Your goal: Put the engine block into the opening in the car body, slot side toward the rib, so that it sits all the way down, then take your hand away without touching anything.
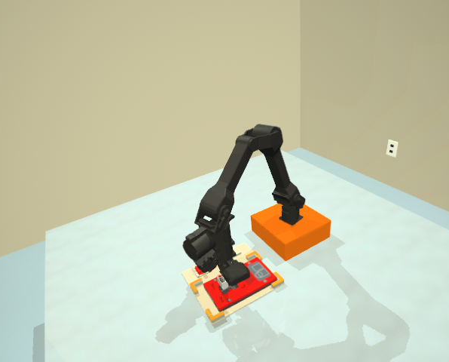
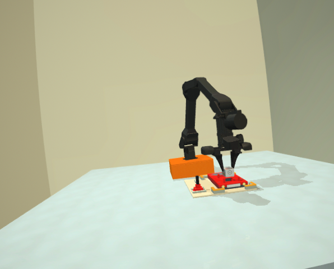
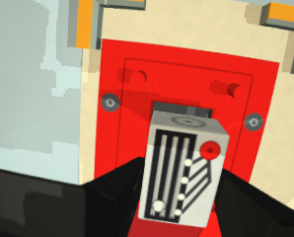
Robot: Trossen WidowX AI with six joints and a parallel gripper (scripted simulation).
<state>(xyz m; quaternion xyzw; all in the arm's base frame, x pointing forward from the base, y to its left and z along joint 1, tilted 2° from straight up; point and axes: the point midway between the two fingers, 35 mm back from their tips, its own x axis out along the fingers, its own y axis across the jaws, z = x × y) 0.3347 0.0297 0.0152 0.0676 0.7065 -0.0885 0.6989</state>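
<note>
Right now my gripper tip is 10 mm above the engine block. Also, from my gripper tip: black post (130 mm to the right, 20 mm below, 10 mm ahead).
</note>
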